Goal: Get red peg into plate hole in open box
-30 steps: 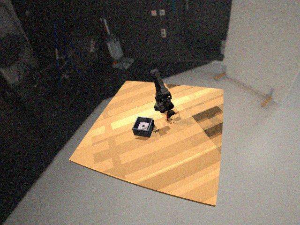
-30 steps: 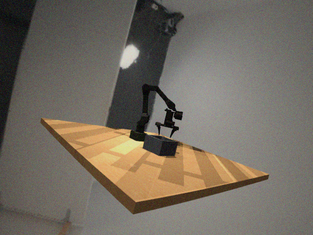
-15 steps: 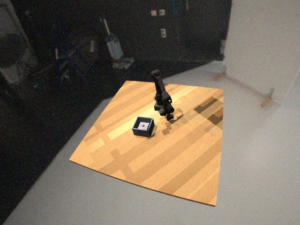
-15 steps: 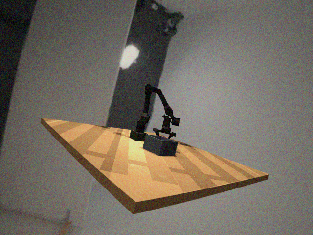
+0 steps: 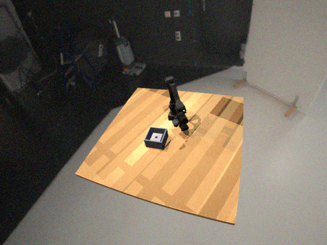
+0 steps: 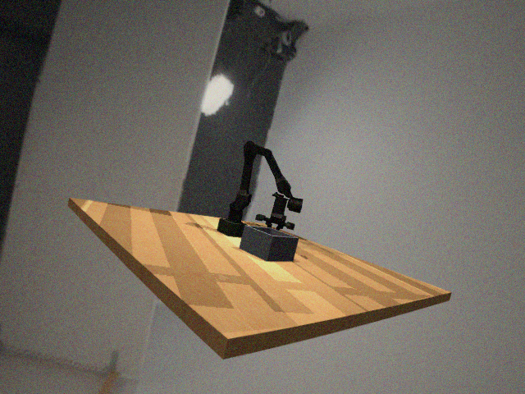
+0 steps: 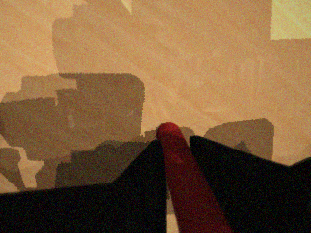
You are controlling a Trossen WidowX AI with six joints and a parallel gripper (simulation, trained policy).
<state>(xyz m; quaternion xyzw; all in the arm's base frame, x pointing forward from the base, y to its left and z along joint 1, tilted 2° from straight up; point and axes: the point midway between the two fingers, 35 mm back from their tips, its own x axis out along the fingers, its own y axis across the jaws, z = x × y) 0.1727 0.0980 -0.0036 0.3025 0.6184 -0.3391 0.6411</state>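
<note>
Right now the grey plate is 190 mm to the right of my gripper tip, 150 mm ahead of it and 20 mm above it. Round my gripper tip: dark box 190 mm to the right, 150 mm ahead; red peg 20 mm above.
</note>
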